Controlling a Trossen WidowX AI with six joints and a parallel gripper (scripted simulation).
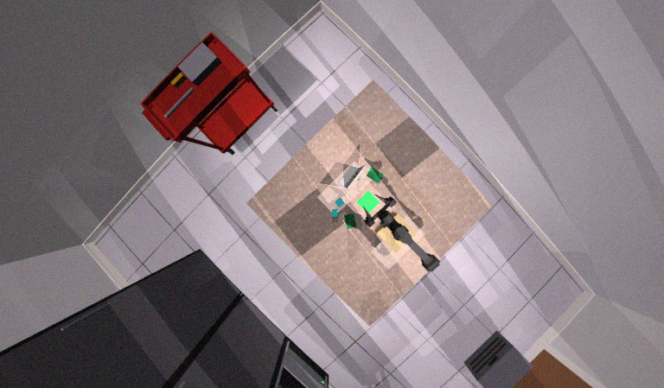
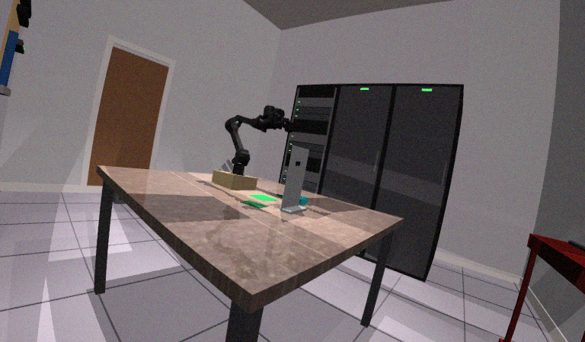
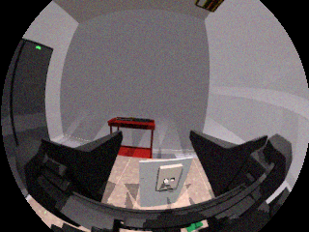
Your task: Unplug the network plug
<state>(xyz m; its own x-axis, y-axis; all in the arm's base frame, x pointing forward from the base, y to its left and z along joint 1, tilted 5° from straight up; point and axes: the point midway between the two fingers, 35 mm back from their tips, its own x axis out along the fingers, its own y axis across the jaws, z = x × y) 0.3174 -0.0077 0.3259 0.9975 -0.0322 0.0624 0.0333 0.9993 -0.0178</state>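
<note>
Now: the grey plug 100 mm ahead of my gripper tip, 60 mm to the right of it and 210 mm below it. From my gripper tip the other things lie so: grey upright panel (120 mm ahead, 60 mm to the right, 290 mm below); then green square (100 mm behind, 10 mm to the right, 430 mm below).
</note>
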